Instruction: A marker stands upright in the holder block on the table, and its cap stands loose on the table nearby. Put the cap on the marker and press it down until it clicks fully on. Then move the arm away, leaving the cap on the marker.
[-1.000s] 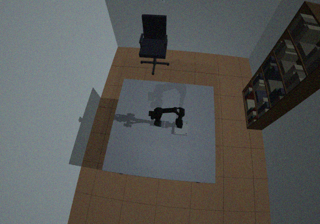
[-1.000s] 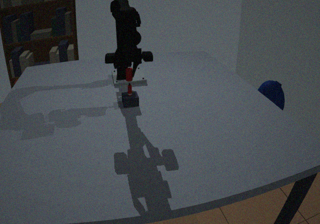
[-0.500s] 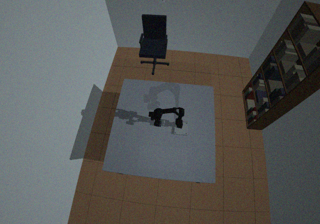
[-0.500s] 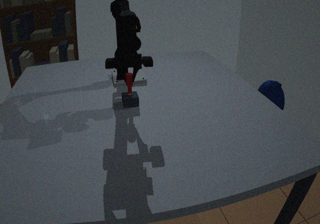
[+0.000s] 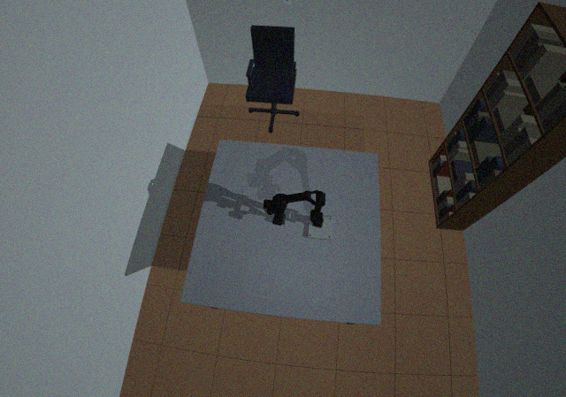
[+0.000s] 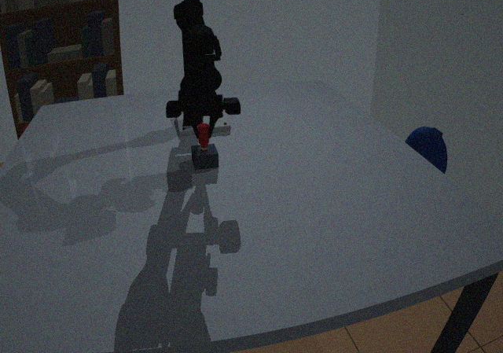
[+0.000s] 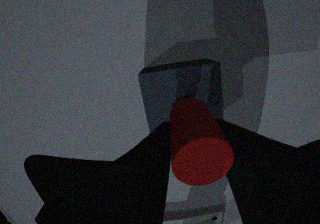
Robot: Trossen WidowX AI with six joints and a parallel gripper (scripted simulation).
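Right now the dark holder block is 50 mm below my gripper tip. From my gripper tip the other things lie so: red cap (10 mm above).
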